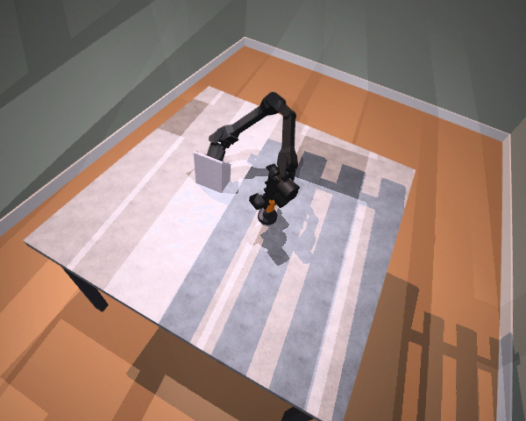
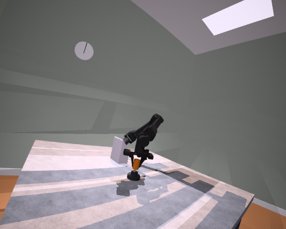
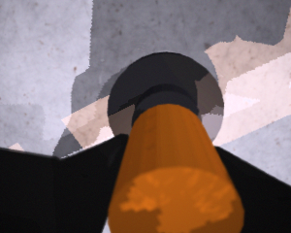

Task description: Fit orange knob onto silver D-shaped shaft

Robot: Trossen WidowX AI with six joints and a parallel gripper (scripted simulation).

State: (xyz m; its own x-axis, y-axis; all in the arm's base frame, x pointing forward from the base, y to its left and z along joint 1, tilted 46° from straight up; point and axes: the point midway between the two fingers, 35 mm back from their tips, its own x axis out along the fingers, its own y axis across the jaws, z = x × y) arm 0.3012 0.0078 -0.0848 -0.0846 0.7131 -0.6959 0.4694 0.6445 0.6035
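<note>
The orange knob is 30 mm above my gripper tip. Round my gripper tip: round pedestal: 40 mm below.
</note>
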